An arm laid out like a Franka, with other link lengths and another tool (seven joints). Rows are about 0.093 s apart.
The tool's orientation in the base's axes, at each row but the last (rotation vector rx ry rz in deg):
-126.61, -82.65, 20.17
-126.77, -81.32, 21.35
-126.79, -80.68, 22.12
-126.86, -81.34, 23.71
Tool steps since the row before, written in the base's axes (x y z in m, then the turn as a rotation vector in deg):
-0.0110, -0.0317, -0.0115, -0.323, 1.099, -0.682
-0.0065, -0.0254, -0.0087, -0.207, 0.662, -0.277
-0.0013, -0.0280, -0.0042, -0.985, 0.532, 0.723
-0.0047, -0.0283, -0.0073, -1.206, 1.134, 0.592
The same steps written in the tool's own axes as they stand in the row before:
-0.0339, 0.0079, 0.0070, 0.837, -0.267, 1.002
-0.0260, 0.0084, 0.0041, 0.503, -0.242, 0.496
-0.0259, 0.0111, -0.0028, 0.073, -1.331, -0.006
-0.0277, 0.0103, 0.0020, 0.527, -1.640, 0.350

